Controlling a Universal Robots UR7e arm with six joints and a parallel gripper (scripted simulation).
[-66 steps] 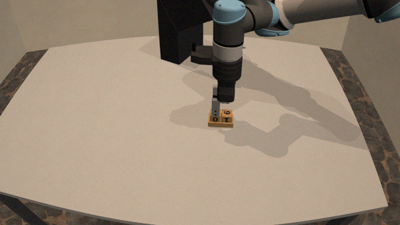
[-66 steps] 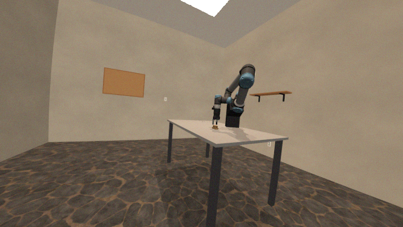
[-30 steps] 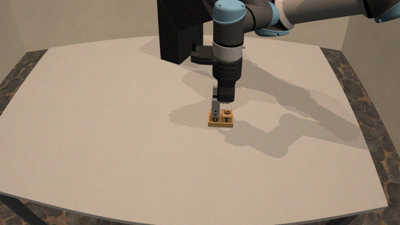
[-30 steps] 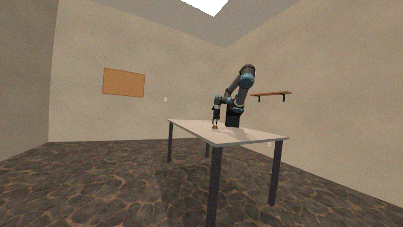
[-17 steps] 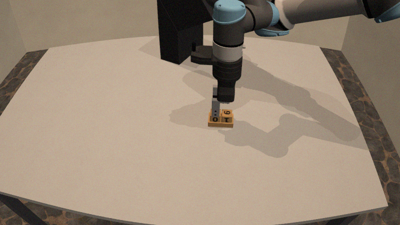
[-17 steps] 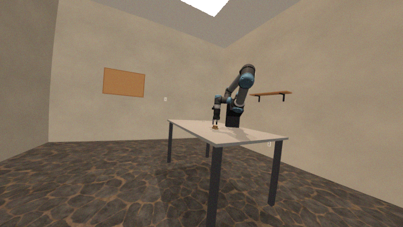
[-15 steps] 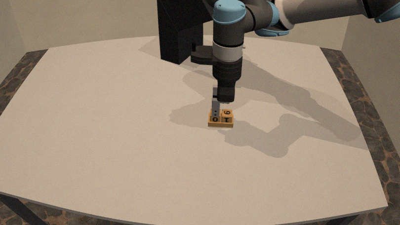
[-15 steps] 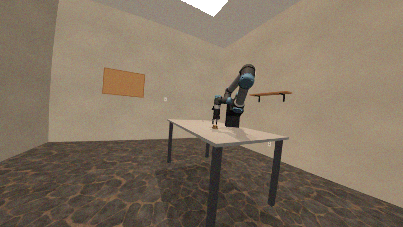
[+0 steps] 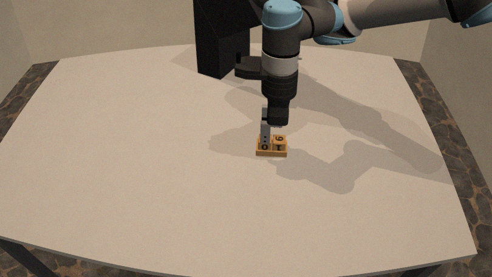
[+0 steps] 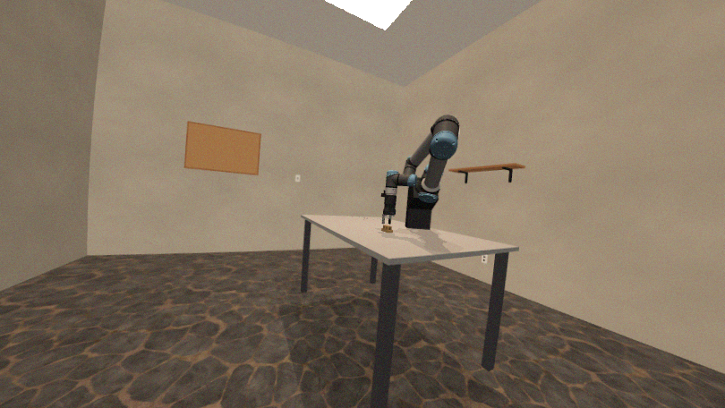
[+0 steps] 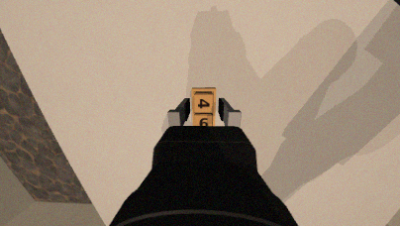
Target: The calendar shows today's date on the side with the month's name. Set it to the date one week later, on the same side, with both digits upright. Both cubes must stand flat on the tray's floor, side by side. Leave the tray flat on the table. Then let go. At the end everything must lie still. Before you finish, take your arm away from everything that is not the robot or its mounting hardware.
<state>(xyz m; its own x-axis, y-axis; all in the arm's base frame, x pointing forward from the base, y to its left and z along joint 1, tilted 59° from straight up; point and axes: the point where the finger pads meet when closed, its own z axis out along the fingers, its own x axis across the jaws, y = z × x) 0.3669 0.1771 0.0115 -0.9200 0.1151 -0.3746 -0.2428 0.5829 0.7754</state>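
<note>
Now: the orange tray 6 cm below my hand and 2 cm to the left of it. The rest, counted from my hand: cube 4 cm below, 3 cm to the left, 1 cm behind.
</note>
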